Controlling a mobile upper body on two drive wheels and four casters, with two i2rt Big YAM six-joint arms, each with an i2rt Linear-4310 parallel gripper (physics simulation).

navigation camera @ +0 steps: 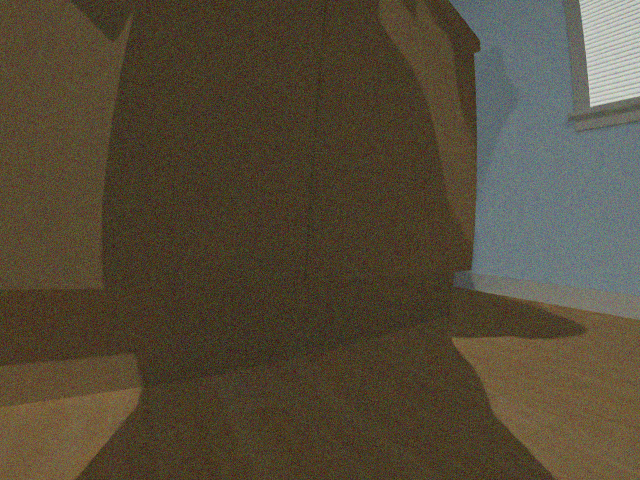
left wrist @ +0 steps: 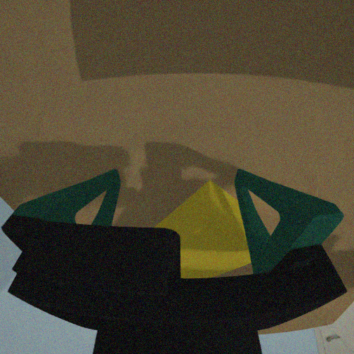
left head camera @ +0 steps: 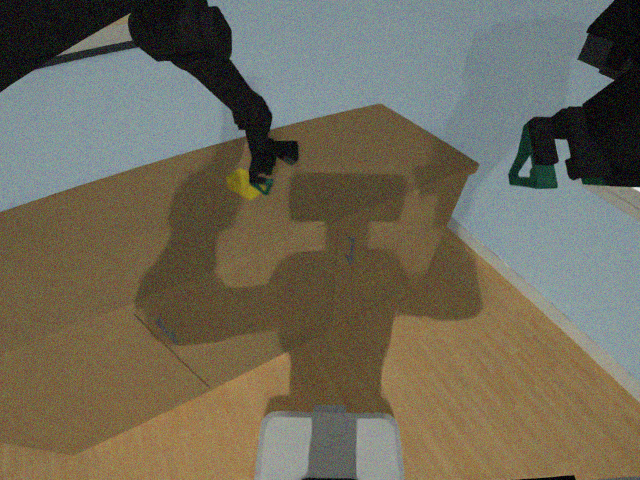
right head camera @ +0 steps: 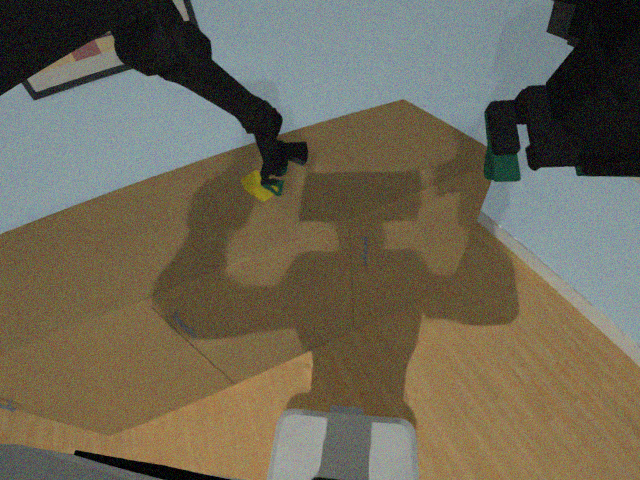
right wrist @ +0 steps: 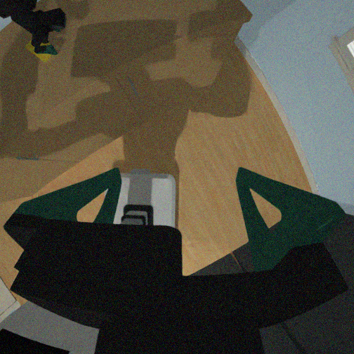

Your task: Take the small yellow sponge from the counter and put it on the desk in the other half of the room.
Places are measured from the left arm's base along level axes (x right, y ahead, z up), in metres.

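Pixels of known places: left gripper, fingertip midpoint: [left head camera: 267,183] [right head camera: 281,184]; right gripper, fingertip midpoint: [left head camera: 546,179] [right head camera: 531,171].
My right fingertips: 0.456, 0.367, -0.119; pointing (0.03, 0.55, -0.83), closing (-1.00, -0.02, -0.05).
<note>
Behind a point stands the place of what it marks, as x, y, z.
The small yellow sponge [left head camera: 240,183] {-0.062, 0.792, -0.455} [right head camera: 254,186] {-0.059, 0.787, -0.456} [left wrist: 205,235] [right wrist: 32,49] lies on the brown counter [left head camera: 361,131] {0.338, 1.213, -0.500} [right head camera: 382,129] {0.345, 1.210, -0.500} [left wrist: 200,115]. My left gripper [left head camera: 260,184] {0.008, 0.842, -0.492} [right head camera: 271,186] {0.008, 0.842, -0.492} [left wrist: 177,175] is open and low at the sponge. In the left wrist view the sponge shows between the spread fingers, nearer the finger at the picture's right, which covers part of it; the black gripper body hides its near part. Whether a finger touches it I cannot tell. My right gripper [left head camera: 568,180] [right head camera: 547,171] {0.456, 0.367, -0.119} [right wrist: 178,173] is open and empty, off the counter's right end. The desk does not show.
The counter's front [navigation camera: 258,155] {0.158, 0.670, -1.086} with cabinet doors stands close before my base. A blue wall [left head camera: 336,51] {0.230, 1.398, -0.244} [right head camera: 351,51] {0.223, 1.394, -0.250} runs behind it and on the right, with a window [navigation camera: 615,51] {1.445, 1.000, -0.334}. A framed picture [right head camera: 82,80] {-0.568, 0.902, -0.113} hangs at the upper left. My shadow falls over the counter.
</note>
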